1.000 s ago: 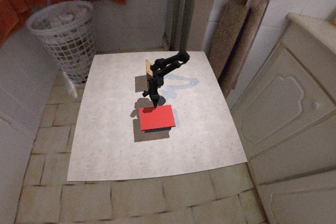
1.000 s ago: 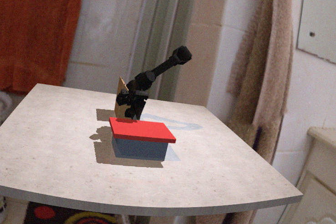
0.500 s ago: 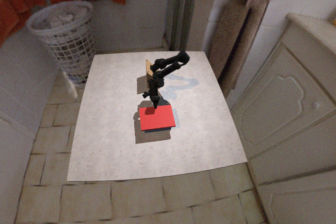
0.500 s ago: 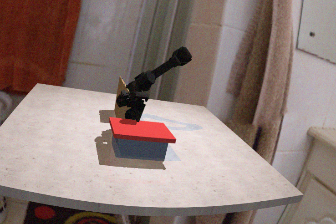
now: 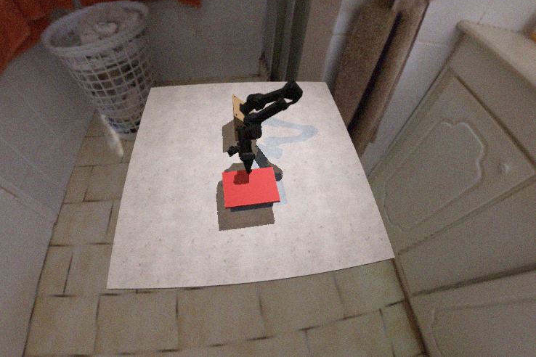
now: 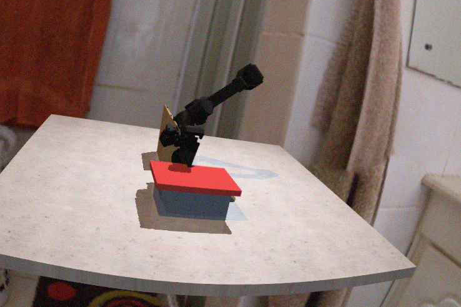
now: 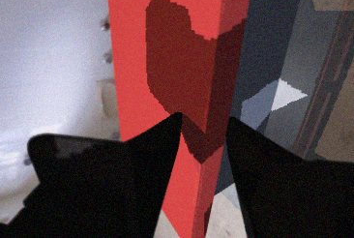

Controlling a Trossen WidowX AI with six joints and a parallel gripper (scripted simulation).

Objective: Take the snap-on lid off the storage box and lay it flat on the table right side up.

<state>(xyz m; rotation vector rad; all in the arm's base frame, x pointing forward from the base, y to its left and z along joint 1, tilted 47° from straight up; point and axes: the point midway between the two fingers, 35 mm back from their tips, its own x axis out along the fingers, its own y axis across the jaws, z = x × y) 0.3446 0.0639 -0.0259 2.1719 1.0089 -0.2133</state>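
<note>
Now: the red lid 7 cm ahead of my gripper tip and 1 cm to the left of it. The rest, counted from my gripper tip: blue-grey storage box: 7 cm ahead, 5 cm below, 1 cm to the left.
</note>
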